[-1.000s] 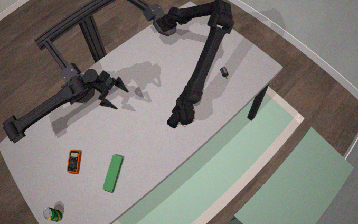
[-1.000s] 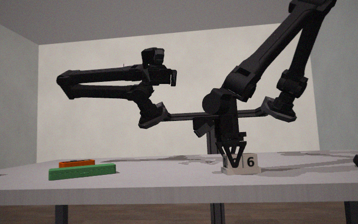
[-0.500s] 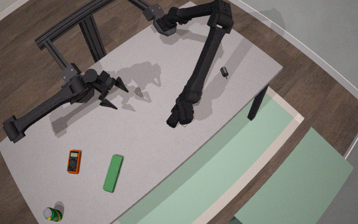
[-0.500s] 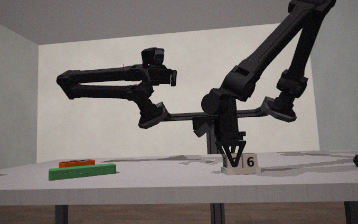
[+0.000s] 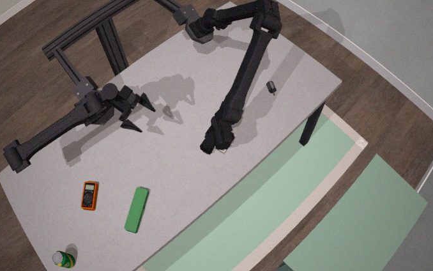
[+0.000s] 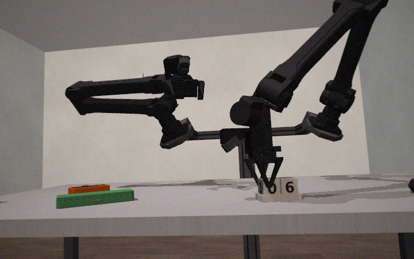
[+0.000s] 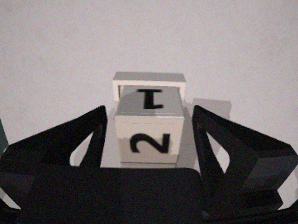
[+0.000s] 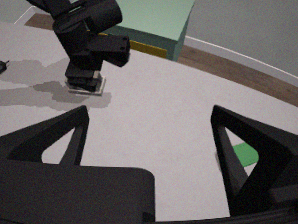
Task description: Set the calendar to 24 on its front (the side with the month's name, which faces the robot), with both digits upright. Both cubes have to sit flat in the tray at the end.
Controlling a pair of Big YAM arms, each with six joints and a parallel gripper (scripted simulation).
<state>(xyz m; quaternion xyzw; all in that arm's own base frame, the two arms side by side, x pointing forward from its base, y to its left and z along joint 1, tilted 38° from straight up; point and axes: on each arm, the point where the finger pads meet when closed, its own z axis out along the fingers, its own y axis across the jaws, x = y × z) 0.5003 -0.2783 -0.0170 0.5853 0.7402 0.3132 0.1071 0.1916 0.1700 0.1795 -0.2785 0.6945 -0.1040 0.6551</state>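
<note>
The calendar tray lies 30 mm to the left of my left hand, 30 mm below it and 10 mm behind it. Round my left hand: green box: 460 mm to the right, 40 mm behind, 30 mm below; then dark object: 400 mm to the left, 40 mm behind, 30 mm below.
</note>
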